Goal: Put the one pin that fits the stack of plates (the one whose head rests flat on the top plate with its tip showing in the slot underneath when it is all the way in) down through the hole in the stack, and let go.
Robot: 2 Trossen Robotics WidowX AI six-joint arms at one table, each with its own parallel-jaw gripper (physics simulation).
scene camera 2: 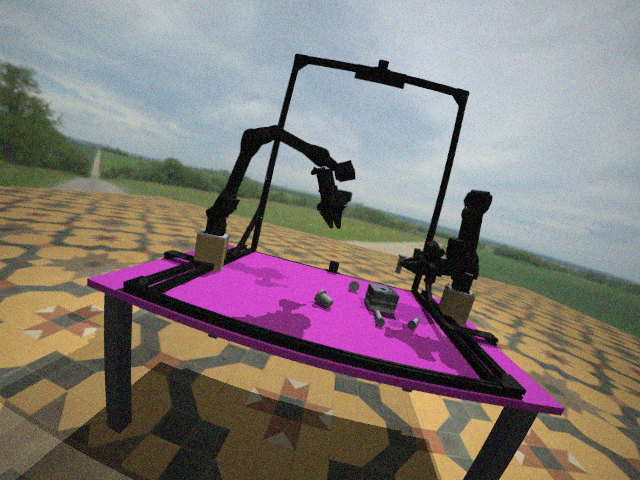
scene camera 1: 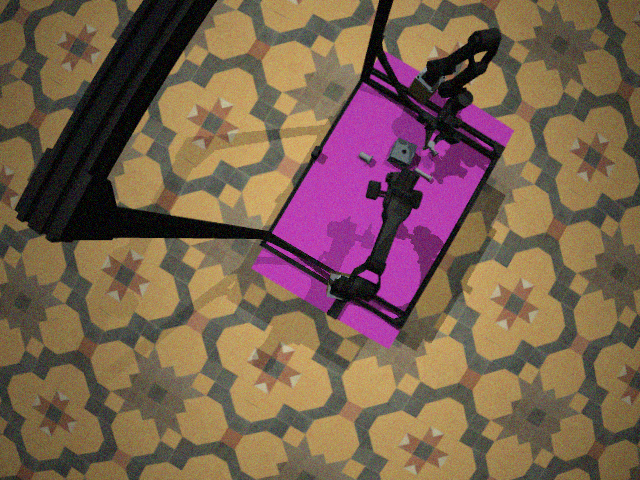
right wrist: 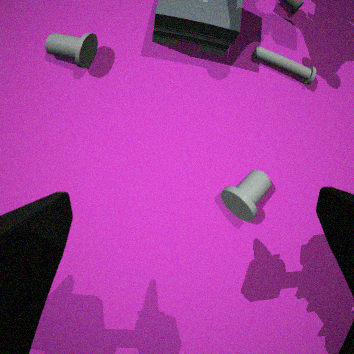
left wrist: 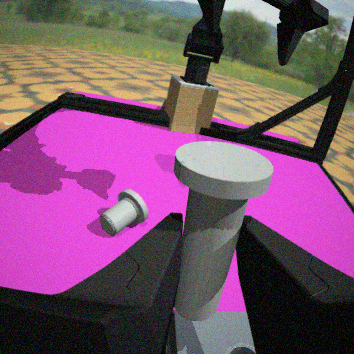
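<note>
The grey square stack of plates point(scene camera 1: 402, 150) point(scene camera 2: 381, 298) point(left wrist: 215, 330) point(right wrist: 197, 20) stands on the table, a round hole in its top plate. My left gripper point(scene camera 1: 430, 142) point(scene camera 2: 404, 264) point(left wrist: 208, 225) is shut on a grey pin point(scene camera 2: 399, 264) point(left wrist: 212, 250), gripped by its shank, head up and slightly tilted. It is above the table beside the stack, at its right in scene camera 2. My right gripper point(scene camera 2: 336, 226) point(right wrist: 198, 203) is open, empty and high above the table. Whether the held pin fits cannot be told.
A short thick pin point(scene camera 2: 324, 299) point(left wrist: 122, 214) point(right wrist: 247, 195), another thick pin point(scene camera 1: 366, 157) point(scene camera 2: 353, 285) point(right wrist: 70, 46), a long thin pin point(scene camera 1: 423, 174) point(scene camera 2: 378, 317) point(right wrist: 285, 65) and a small pin point(scene camera 1: 434, 152) point(scene camera 2: 413, 323) lie around the stack. A black frame edges the table.
</note>
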